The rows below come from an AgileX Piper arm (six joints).
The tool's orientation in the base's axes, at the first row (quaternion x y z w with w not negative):
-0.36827, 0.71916, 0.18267, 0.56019
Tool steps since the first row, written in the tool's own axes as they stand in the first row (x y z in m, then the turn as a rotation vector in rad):
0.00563, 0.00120, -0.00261, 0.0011, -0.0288, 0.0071
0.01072, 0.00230, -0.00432, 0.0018, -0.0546, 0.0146
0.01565, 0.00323, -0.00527, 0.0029, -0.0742, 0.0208
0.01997, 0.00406, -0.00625, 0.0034, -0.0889, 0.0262
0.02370, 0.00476, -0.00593, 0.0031, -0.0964, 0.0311
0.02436, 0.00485, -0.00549, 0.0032, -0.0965, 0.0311
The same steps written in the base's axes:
-0.00320, -0.00280, -0.00468, 0.0258, -0.0146, 0.0011
-0.00567, -0.00488, -0.00910, 0.0497, -0.0269, 0.0020
-0.00749, -0.00651, -0.01359, 0.0682, -0.0360, 0.0020
-0.00920, -0.00802, -0.01748, 0.0825, -0.0423, 0.0021
-0.00987, -0.00856, -0.02119, 0.0914, -0.0438, 0.0020
-0.00971, -0.00841, -0.02195, 0.0914, -0.0439, 0.0019

